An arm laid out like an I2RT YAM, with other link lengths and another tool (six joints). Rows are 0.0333 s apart.
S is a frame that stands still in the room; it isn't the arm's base.
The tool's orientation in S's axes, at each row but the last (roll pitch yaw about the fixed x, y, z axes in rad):
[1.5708, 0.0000, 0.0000]
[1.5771, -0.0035, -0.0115]
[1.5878, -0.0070, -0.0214]
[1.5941, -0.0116, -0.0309]
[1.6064, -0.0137, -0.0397]
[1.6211, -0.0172, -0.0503]
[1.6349, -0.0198, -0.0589]
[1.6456, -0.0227, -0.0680]
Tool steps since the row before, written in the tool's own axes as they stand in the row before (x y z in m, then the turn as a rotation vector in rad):
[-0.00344, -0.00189, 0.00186, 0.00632, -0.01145, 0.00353]
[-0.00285, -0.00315, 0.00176, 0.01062, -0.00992, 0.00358]
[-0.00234, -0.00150, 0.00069, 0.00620, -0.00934, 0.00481]
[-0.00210, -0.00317, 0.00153, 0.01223, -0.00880, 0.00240]
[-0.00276, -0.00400, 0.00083, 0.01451, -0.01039, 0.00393]
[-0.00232, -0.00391, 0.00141, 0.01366, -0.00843, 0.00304]
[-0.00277, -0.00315, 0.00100, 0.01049, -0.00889, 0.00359]
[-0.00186, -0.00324, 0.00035, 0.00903, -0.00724, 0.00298]
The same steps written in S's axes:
[-0.00344, -0.00186, -0.00189, 0.00632, -0.00353, -0.01145]
[-0.00286, -0.00171, -0.00317, 0.01061, -0.00364, -0.00991]
[-0.00234, -0.00061, -0.00153, 0.00616, -0.00478, -0.00938]
[-0.00211, -0.00139, -0.00323, 0.01226, -0.00257, -0.00871]
[-0.00273, -0.00058, -0.00406, 0.01450, -0.00414, -0.01032]
[-0.00231, -0.00110, -0.00402, 0.01366, -0.00330, -0.00834]
[-0.00275, -0.00064, -0.00326, 0.01047, -0.00364, -0.00889]
[-0.00179, 0.00001, -0.00330, 0.00901, -0.00305, -0.00724]

